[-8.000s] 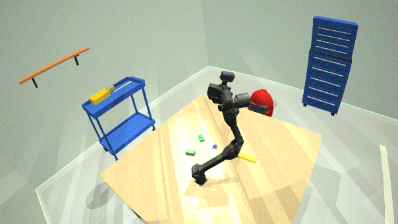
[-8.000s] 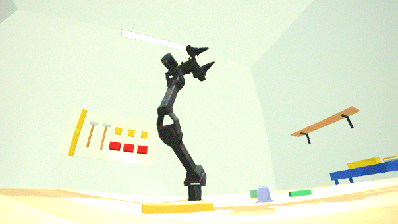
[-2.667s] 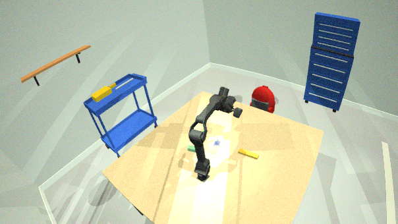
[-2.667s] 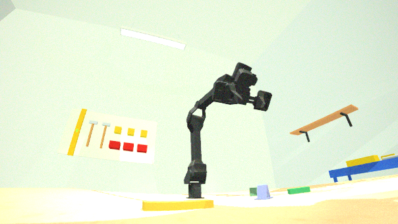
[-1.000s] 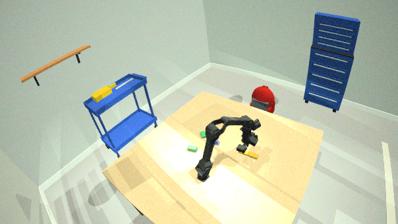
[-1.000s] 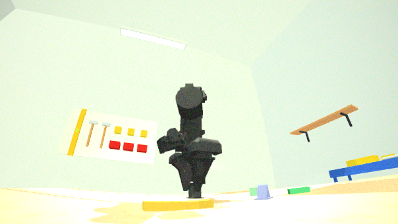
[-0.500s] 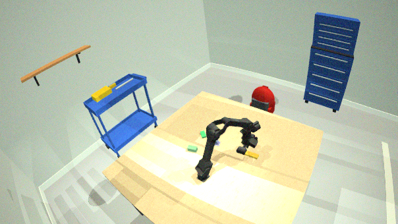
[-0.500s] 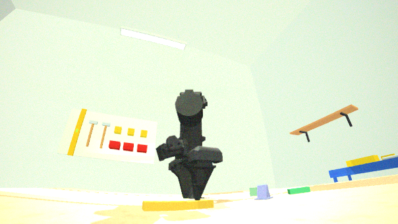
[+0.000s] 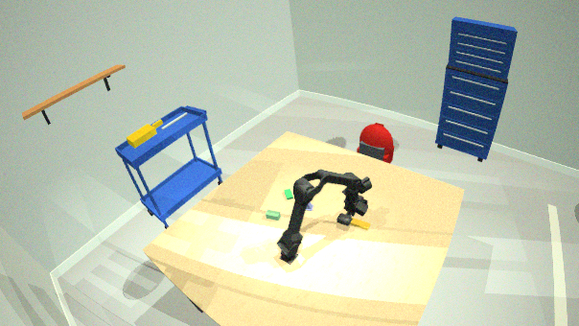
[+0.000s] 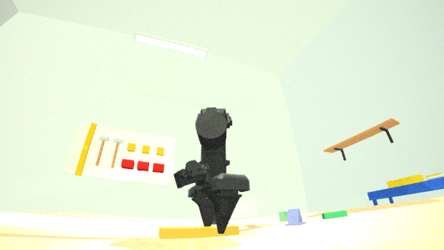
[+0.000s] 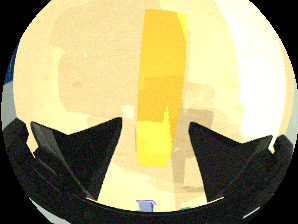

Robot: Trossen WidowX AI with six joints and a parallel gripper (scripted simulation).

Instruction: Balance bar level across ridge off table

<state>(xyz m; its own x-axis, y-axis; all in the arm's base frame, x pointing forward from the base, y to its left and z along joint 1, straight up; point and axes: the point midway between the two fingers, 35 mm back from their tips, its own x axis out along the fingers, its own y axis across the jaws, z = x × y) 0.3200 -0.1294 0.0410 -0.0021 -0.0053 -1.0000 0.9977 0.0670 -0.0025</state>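
My gripper tip is now 30 mm to the left of the yellow bar.
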